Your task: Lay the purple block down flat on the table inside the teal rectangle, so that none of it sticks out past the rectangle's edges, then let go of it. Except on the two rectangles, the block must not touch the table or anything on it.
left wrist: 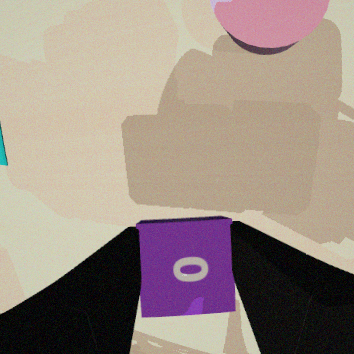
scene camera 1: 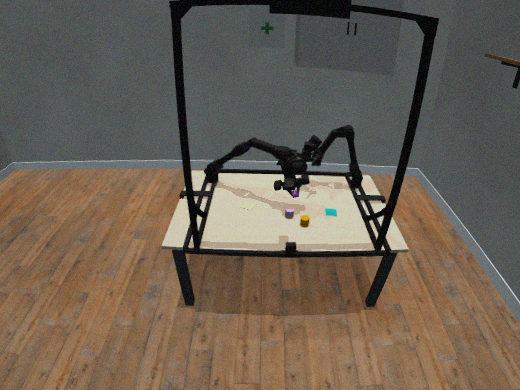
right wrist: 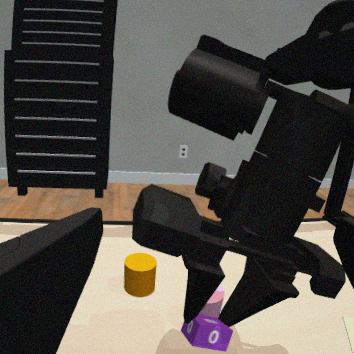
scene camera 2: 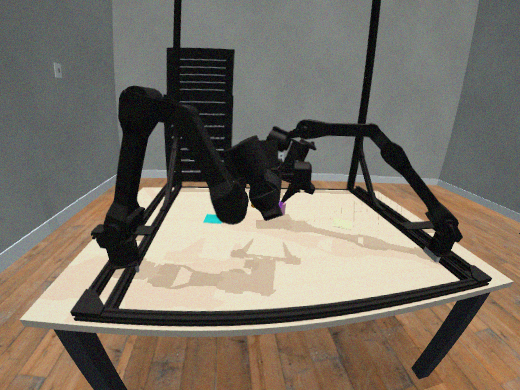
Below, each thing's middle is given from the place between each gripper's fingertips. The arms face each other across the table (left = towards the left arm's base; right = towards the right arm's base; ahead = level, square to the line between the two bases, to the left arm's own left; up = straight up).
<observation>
I see my left gripper 1 cm short of the purple block [right wrist: 202, 326]. The rest, counted from my left hand: pink cylinder [left wrist: 261, 34] (8 cm behind, 3 cm to the left, 6 cm below); then orange cylinder [right wrist: 139, 268] (15 cm behind, 4 cm to the right, 6 cm below).
Right now the purple block is 15 cm below my right hand, 8 cm behind it and 4 cm to the left of it. Round my right hand: pink cylinder (20 cm below, 18 cm behind, 7 cm to the left); orange cylinder (24 cm behind, 21 cm below, 1 cm to the right).
</observation>
